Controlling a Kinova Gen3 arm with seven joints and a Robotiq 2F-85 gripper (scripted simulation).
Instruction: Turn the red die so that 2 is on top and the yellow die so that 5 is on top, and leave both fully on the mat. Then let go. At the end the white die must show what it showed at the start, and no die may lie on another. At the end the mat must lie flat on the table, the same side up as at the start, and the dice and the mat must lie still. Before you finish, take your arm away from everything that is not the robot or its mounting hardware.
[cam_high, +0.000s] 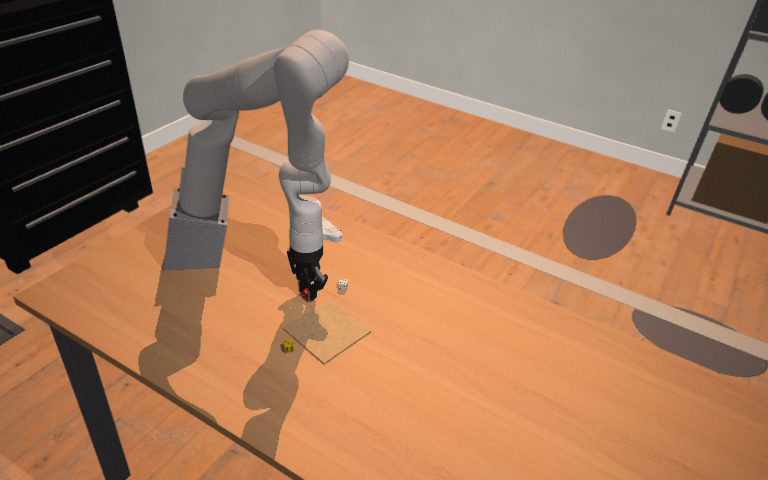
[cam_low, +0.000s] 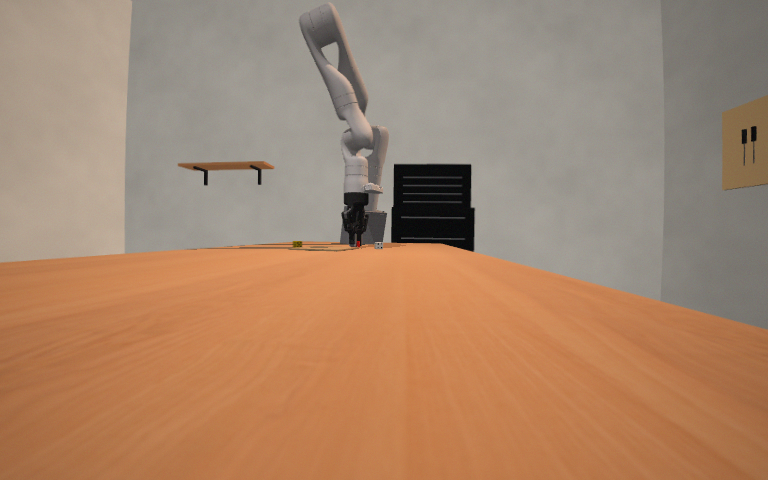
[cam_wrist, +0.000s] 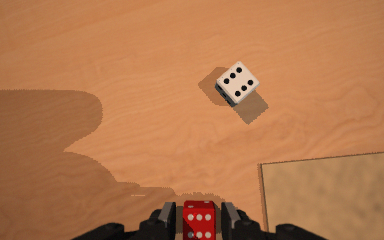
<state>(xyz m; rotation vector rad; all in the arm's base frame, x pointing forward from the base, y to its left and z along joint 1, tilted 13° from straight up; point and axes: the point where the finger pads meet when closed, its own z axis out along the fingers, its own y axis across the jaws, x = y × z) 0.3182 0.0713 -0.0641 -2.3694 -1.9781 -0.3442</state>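
Right now my hand is 10 mm above the red die. Also, from my hand: white die (40 mm ahead, 80 mm to the left, 10 mm below); then yellow die (90 mm ahead, 140 mm to the right, 10 mm below); then tan mat (110 mm ahead, 50 mm to the right, 20 mm below).
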